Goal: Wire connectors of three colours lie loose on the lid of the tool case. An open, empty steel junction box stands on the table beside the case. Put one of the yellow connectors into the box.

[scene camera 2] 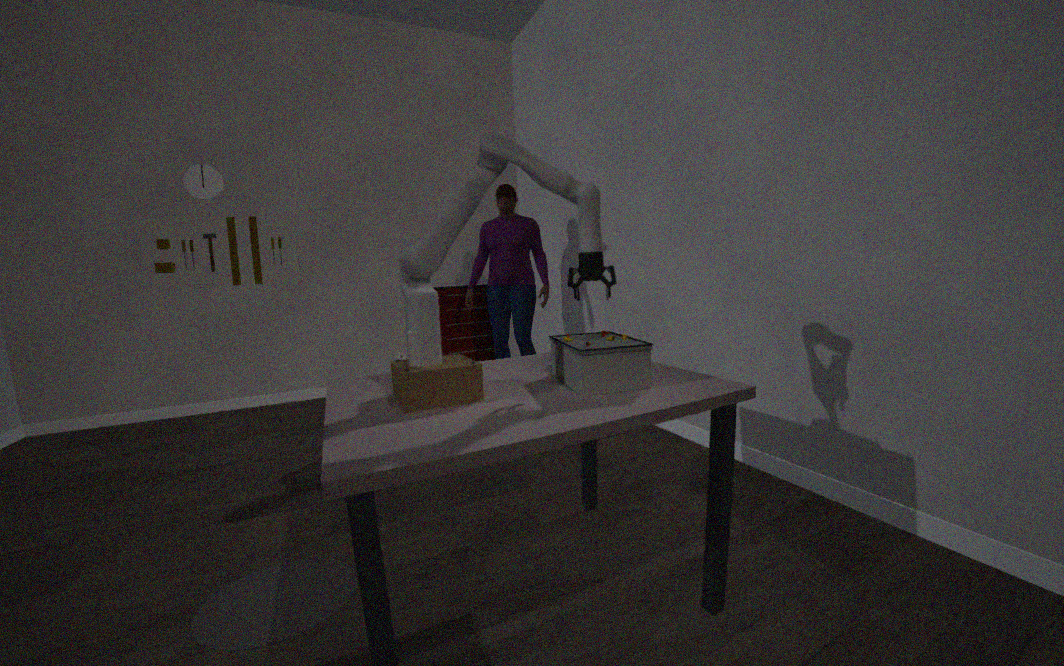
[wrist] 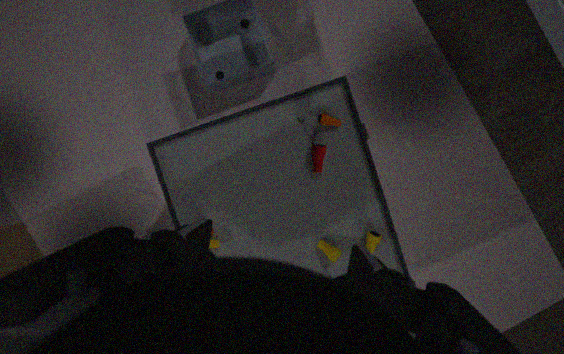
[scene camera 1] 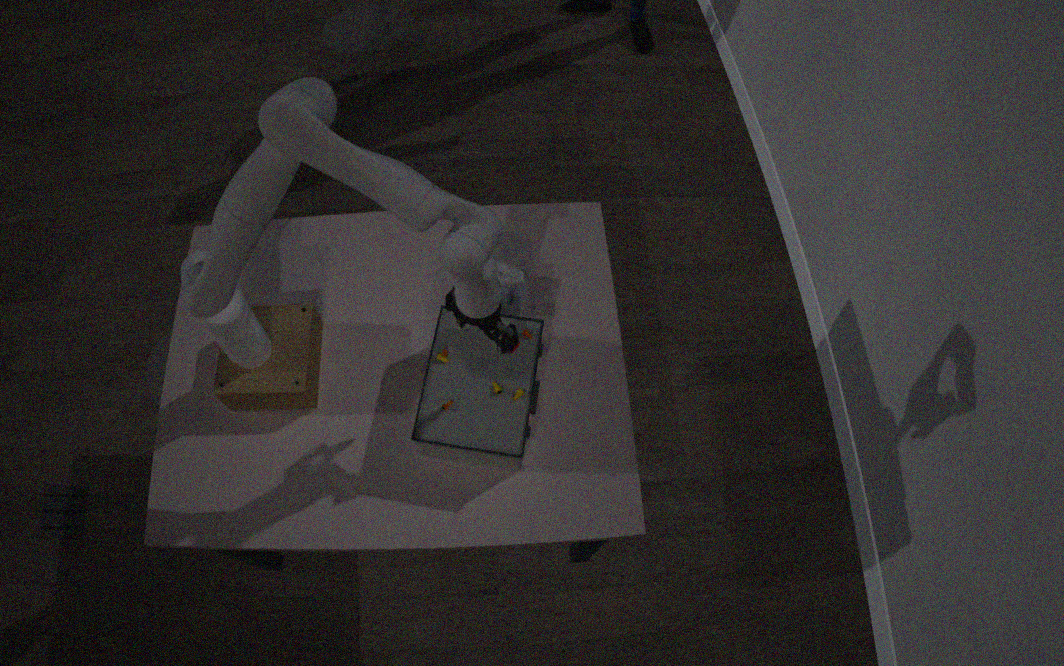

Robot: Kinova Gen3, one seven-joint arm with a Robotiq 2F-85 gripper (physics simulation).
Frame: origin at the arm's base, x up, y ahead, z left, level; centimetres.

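Seen in the pictures: gripper, fingertip midpoint: (scene camera 2: 592,300) (wrist: 279,247) (scene camera 1: 483,336); arm's base, origin of the base link: (scene camera 2: 425,363) (scene camera 1: 252,350).
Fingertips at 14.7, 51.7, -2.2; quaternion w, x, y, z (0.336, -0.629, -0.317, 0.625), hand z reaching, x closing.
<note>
Offsets run from my fingertips to a thing's top centre, as dx, dy, dz. "pt": to the spot under its first point.
Two yellow connectors {-10.7, +2.6, -5.4} (wrist: 330,251) {-10.7, +6.9, -6.8} (wrist: 373,241) lie near each other on the tool case lid (wrist: 240,175) (scene camera 1: 471,424), close to its latch-side edge. A third yellow connector {pt -11.5, -7.9, +0.3} (wrist: 214,243) (scene camera 1: 443,355) lies near the opposite edge, partly behind a fingertip in the wrist view, with orange beside it. A red connector {-10.6, +5.7, +3.6} (wrist: 318,158) and an orange connector {-11.0, +8.5, +6.6} (wrist: 330,120) lie near the lid corner. My gripper (wrist: 279,247) (scene camera 2: 592,296) is open and empty, well above the lid. The open junction box {-21.1, +2.6, +23.7} (wrist: 235,50) stands beside the case; the arm mostly hides it in scene camera 1.
Another orange connector {-11.0, -6.9, -9.4} (scene camera 1: 447,405) lies toward the lid's near end. A wooden box (scene camera 1: 266,361) (scene camera 2: 437,384) stands by the arm's base. A person (scene camera 2: 510,251) stands behind the table, in front of a red cabinet (scene camera 2: 463,322). The picture is dark and grainy.
</note>
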